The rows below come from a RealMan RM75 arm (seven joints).
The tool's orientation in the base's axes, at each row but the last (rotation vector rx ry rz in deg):
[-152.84 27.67 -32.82]
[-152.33 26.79 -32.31]
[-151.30 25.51 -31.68]
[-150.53 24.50 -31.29]
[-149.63 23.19 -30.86]
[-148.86 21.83 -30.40]
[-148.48 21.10 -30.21]
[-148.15 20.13 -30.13]
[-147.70 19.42 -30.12]
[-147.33 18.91 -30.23]
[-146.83 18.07 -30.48]
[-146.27 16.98 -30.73]
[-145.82 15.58 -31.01]
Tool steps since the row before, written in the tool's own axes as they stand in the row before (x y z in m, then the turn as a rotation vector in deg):
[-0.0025 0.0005 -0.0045 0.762 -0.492 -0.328]
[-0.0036 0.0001 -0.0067 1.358 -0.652 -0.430]
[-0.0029 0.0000 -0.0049 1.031 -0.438 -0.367]
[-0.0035 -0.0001 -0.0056 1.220 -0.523 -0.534]
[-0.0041 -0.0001 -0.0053 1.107 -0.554 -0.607]
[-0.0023 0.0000 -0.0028 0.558 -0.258 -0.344]
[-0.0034 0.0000 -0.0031 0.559 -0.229 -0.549]
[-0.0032 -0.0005 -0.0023 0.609 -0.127 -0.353]
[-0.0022 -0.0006 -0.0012 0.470 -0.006 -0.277]
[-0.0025 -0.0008 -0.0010 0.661 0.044 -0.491]
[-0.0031 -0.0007 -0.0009 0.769 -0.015 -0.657]
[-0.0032 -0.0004 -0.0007 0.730 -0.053 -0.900]
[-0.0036 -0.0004 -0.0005 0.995 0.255 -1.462]
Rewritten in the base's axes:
[-0.0043 -0.0007 0.0028 0.630 0.034 0.729]
[-0.0061 -0.0006 0.0045 1.138 -0.090 1.073]
[-0.0047 -0.0005 0.0032 0.834 -0.131 0.823]
[-0.0055 -0.0005 0.0036 0.944 -0.184 1.059]
[-0.0059 -0.0003 0.0032 0.819 -0.143 1.100]
[-0.0032 -0.0003 0.0016 0.393 -0.105 0.575]
[-0.0043 0.0000 0.0015 0.302 -0.210 0.729]
[-0.0038 0.0006 0.0012 0.414 -0.235 0.534]
[-0.0024 0.0007 0.0006 0.305 -0.262 0.369]
[-0.0026 0.0011 0.0004 0.378 -0.455 0.574]
[-0.0031 0.0012 0.0001 0.412 -0.510 0.771]
[-0.0031 0.0010 -0.0002 0.277 -0.572 0.971]
[-0.0034 0.0012 -0.0006 0.249 -1.161 1.335]

